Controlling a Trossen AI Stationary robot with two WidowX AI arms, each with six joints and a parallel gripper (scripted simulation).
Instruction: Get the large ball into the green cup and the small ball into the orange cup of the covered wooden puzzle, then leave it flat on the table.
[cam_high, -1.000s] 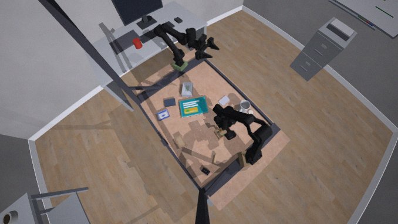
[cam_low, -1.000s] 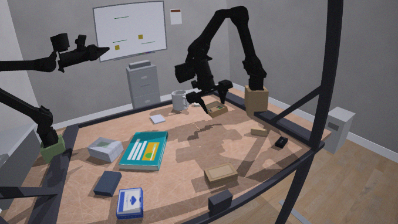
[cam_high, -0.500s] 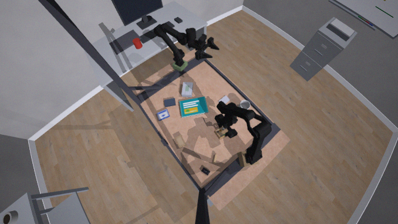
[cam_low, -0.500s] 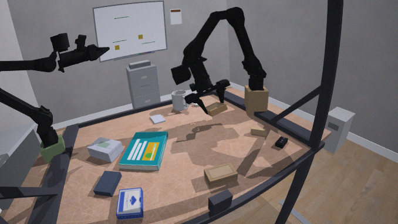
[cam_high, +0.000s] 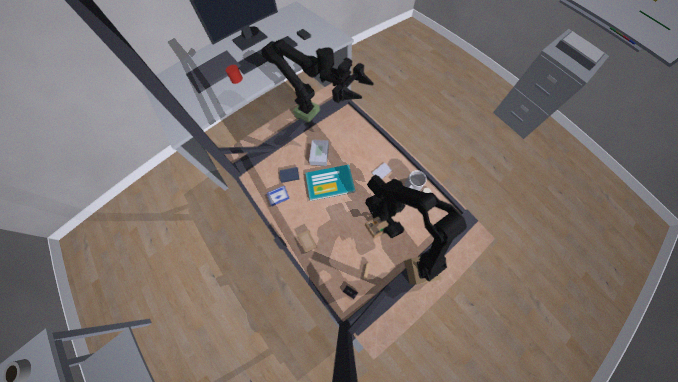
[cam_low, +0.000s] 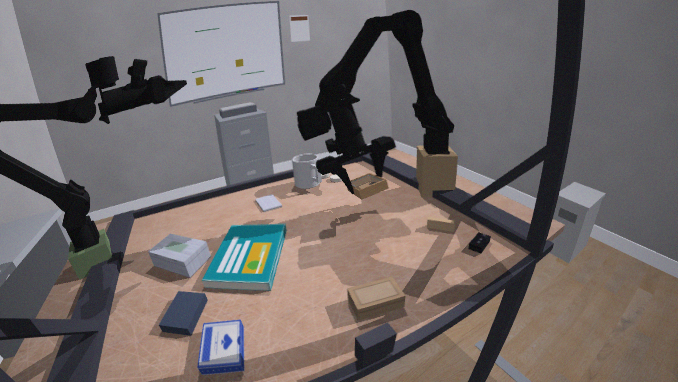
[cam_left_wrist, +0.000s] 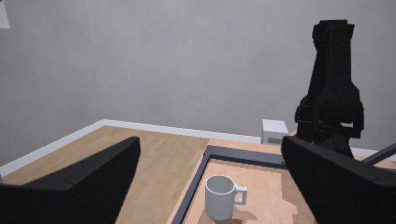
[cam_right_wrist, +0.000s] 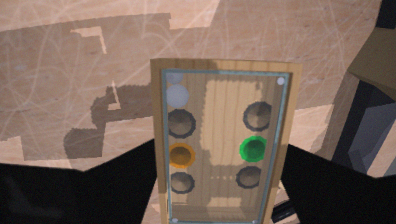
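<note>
The covered wooden puzzle is 3 cm below my right hand, 1 cm to the right of it and 1 cm behind it. The rest, counted from my right hand: dark blue box: 44 cm to the left, 22 cm behind, 10 cm below.
</note>
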